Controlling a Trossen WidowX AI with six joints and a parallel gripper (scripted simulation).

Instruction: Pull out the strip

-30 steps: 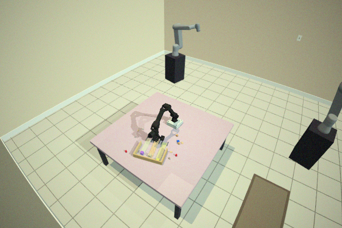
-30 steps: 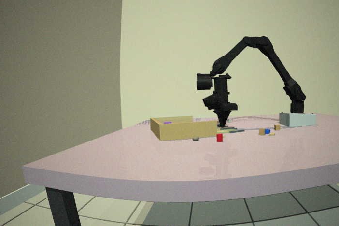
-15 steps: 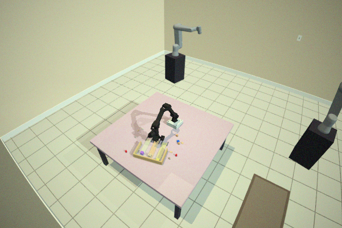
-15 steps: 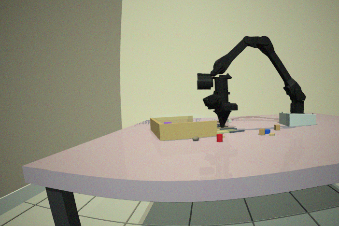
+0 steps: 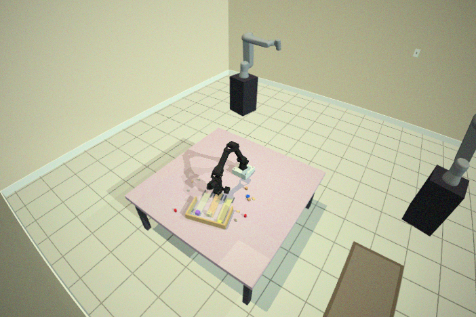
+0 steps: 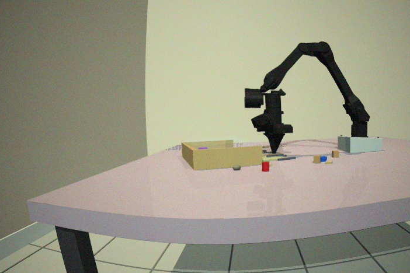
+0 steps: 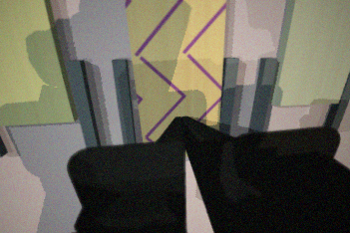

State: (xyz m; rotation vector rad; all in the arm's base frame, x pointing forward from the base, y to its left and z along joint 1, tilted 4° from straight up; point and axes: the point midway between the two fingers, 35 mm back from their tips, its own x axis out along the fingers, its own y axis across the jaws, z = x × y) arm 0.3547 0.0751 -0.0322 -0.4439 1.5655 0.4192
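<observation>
My gripper tip is 90 mm short of the strip and 50 mm to the right of it.
</observation>
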